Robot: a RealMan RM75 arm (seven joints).
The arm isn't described. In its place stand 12 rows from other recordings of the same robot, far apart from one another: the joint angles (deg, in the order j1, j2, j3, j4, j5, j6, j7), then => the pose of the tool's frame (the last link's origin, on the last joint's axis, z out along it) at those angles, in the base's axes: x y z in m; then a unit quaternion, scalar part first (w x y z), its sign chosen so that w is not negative.
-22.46 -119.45 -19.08 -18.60 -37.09 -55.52 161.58 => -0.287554, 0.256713, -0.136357, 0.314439, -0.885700, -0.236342, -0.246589
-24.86 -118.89 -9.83 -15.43 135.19 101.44 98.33 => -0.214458, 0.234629, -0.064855, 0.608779, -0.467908, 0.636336, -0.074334
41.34 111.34 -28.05 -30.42 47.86 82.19 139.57 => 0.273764, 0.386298, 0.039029, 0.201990, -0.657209, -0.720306, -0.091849
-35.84 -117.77 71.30 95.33 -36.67 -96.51 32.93 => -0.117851, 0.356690, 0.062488, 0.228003, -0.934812, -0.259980, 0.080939
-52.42 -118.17 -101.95 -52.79 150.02 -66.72 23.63 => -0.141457, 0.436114, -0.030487, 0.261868, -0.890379, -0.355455, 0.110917
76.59 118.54 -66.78 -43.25 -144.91 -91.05 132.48 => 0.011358, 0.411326, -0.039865, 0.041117, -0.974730, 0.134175, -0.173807
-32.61 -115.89 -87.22 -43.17 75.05 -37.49 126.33 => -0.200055, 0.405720, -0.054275, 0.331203, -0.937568, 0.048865, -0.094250
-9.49 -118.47 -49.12 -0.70 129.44 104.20 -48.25 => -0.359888, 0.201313, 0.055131, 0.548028, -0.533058, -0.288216, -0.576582
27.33 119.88 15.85 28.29 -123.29 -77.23 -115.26 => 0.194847, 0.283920, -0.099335, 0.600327, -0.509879, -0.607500, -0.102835
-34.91 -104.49 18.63 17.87 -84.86 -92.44 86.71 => -0.273937, 0.376342, 0.128728, 0.216025, -0.758352, -0.349610, -0.505973
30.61 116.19 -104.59 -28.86 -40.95 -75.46 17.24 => 0.178919, 0.316388, -0.072234, 0.222101, -0.889228, -0.203581, 0.344238
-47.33 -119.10 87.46 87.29 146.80 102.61 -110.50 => -0.073914, 0.339922, -0.005708, 0.042059, -0.951916, 0.166978, 0.253386
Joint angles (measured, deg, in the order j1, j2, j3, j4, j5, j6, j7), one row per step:
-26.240 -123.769 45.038 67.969 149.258 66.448 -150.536
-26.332 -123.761 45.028 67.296 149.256 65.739 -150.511
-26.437 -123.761 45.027 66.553 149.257 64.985 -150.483
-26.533 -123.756 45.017 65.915 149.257 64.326 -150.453
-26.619 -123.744 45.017 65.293 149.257 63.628 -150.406
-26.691 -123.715 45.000 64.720 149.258 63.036 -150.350
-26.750 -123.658 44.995 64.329 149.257 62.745 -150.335
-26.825 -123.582 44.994 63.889 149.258 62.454 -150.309
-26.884 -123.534 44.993 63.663 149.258 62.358 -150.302
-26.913 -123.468 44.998 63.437 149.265 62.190 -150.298
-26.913 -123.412 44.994 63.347 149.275 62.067 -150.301
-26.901 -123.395 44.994 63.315 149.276 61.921 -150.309
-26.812 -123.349 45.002 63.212 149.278 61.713 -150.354
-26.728 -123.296 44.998 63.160 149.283 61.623 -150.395
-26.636 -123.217 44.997 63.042 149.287 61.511 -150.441
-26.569 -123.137 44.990 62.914 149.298 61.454 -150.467
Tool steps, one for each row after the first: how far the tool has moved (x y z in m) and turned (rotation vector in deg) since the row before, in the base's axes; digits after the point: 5 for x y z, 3 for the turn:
-0.00150 0.00068 -0.00146 0.205 -0.024 0.200
-0.00158 0.00068 -0.00177 0.186 -0.035 0.217
-0.00136 0.00061 -0.00144 0.176 -0.018 0.181
-0.00139 0.00065 -0.00129 0.210 0.027 0.161
-0.00140 0.00046 -0.00109 0.162 0.026 0.163
-0.00092 0.00022 -0.00067 0.028 -0.005 0.128
-0.00098 0.00024 -0.00074 -0.004 0.000 0.132
-0.00037 0.00016 -0.00040 -0.044 -0.018 0.058
-0.00065 0.00014 -0.00015 0.024 0.034 0.080
-0.00048 0.00012 0.00029 0.077 0.064 0.045
-0.00029 0.00015 0.00025 0.121 0.056 0.019
-0.00106 -0.00025 0.00027 0.150 0.056 0.153
-0.00089 -0.00034 0.00037 0.087 0.038 0.136
-0.00118 -0.00043 0.00033 0.075 0.038 0.182
-0.00105 -0.00041 0.00022 0.013 0.028 0.161

